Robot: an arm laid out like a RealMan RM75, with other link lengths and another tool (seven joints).
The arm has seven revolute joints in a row. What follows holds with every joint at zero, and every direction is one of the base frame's. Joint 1 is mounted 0.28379 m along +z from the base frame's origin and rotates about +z. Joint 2 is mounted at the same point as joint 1 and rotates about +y. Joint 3 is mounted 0.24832 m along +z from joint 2 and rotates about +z. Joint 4 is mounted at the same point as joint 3 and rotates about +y. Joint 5 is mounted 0.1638 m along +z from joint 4 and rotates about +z. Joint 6 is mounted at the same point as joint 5 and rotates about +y. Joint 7 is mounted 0.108 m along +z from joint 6 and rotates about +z. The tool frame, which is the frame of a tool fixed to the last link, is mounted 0.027 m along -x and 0.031 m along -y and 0.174 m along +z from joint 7; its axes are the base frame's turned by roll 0, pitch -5.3 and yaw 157.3 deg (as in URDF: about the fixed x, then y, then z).
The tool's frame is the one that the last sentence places.
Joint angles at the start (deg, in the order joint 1, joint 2, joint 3, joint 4, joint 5, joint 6, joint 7):
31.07 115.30 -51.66 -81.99 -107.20 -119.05 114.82
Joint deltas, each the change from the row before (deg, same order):
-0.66 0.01 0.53 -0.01 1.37 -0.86 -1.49
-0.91 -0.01 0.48 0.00 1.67 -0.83 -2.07
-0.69 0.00 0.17 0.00 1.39 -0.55 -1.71
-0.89 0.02 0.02 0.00 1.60 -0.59 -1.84
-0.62 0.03 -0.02 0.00 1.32 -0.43 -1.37
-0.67 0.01 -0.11 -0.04 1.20 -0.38 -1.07
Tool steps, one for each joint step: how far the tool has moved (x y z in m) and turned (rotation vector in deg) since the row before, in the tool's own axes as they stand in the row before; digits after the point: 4 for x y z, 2 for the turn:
0.0044 -0.0048 -0.0026 0.07 1.31 -1.46
0.0051 -0.0054 -0.0031 -0.10 1.53 -1.97
0.0047 -0.0043 -0.0020 -0.05 1.22 -1.76
0.0052 -0.0054 -0.0019 0.00 1.38 -1.85
0.0048 -0.0038 -0.0013 -0.02 1.15 -1.50
0.0040 -0.0038 -0.0012 0.00 0.99 -1.14

